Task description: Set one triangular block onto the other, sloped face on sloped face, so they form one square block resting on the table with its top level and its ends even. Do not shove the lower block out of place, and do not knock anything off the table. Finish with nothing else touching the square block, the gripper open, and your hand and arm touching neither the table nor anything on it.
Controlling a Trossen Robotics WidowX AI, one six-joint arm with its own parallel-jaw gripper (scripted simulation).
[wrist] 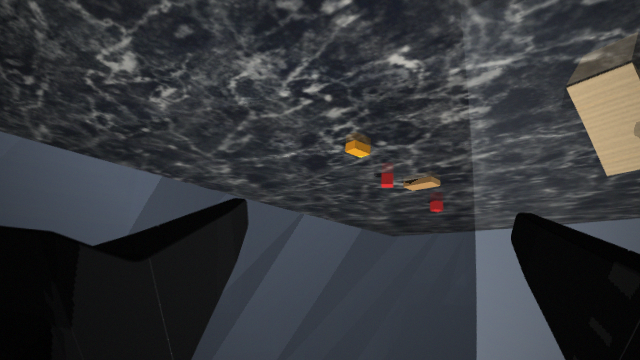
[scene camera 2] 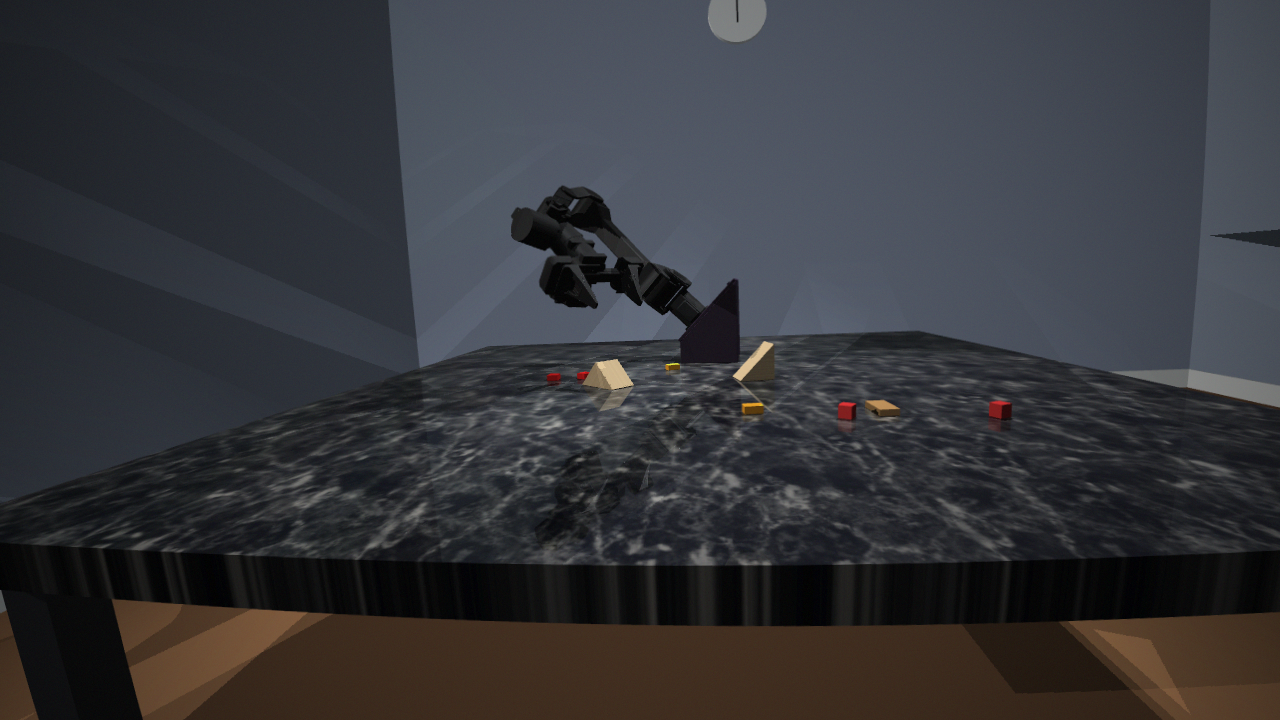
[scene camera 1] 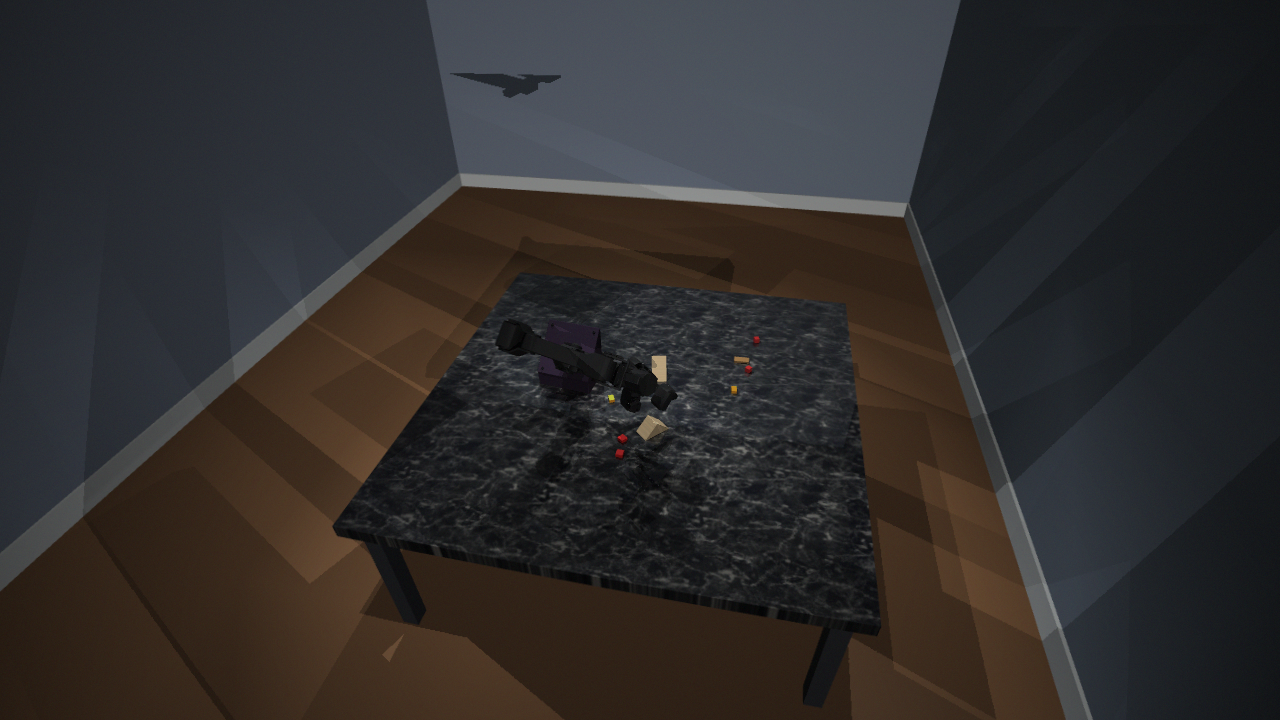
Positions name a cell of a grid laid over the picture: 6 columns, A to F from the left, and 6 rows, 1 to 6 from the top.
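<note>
You'd find my gripper (scene camera 2: C3), (wrist: D4), (scene camera 1: D4) open, and it's holding nothing. There's a tan triangular block (scene camera 2: C4) that I can see, and I can see another tan triangular block (scene camera 2: D4) too.
</note>
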